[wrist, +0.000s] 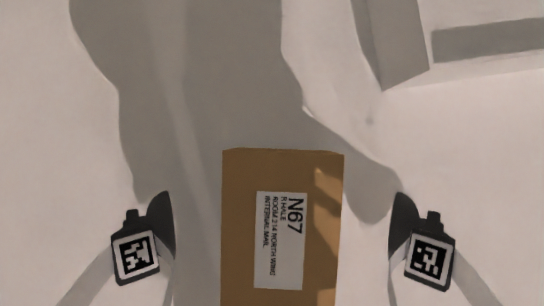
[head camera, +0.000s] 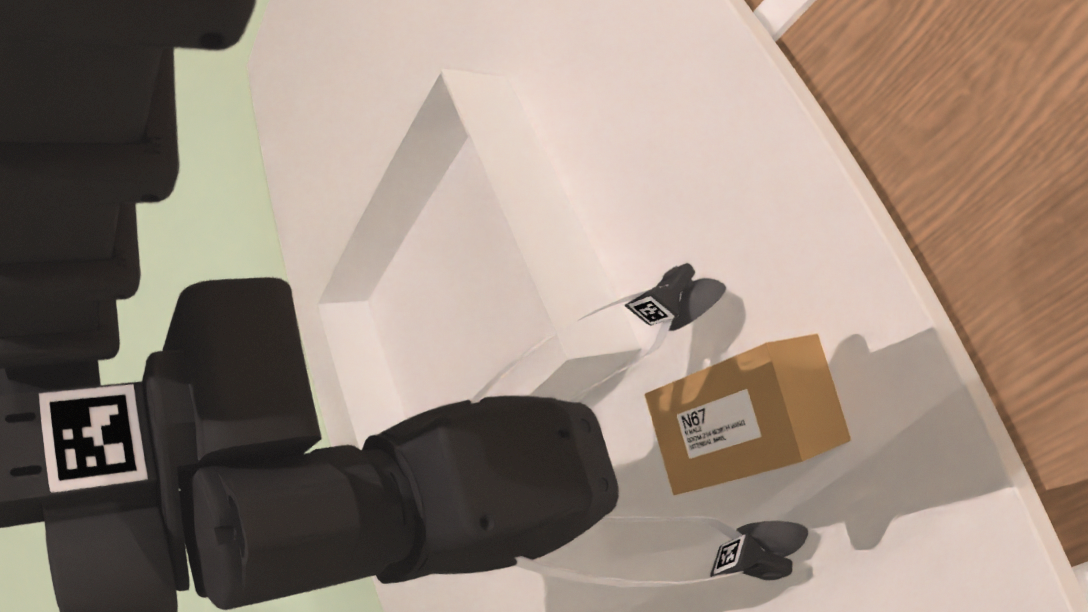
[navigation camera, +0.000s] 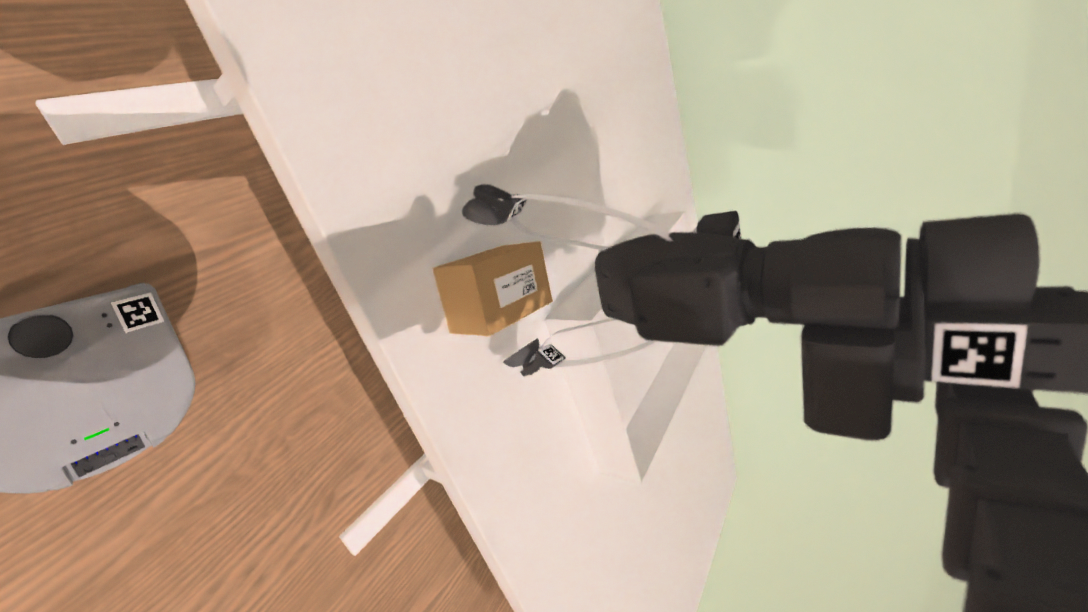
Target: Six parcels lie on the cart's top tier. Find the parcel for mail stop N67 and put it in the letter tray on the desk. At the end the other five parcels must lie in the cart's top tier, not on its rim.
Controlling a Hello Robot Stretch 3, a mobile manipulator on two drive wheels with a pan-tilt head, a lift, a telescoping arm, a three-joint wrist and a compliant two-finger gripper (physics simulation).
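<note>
The N67 parcel, an orange-brown box with its white label up, stands on the desk, outside the letter tray. The white letter tray is beside it, with a gap between. My gripper is open, with one fingertip on each side of the parcel and visible space between each fingertip and the box in the wrist view. The cart and the other five parcels do not show.
The desk's long edge runs past the parcel on the side away from the tray. White desk legs stick out over the wooden floor. My grey base stands beside the desk. A pale green surface lies beyond the far edge.
</note>
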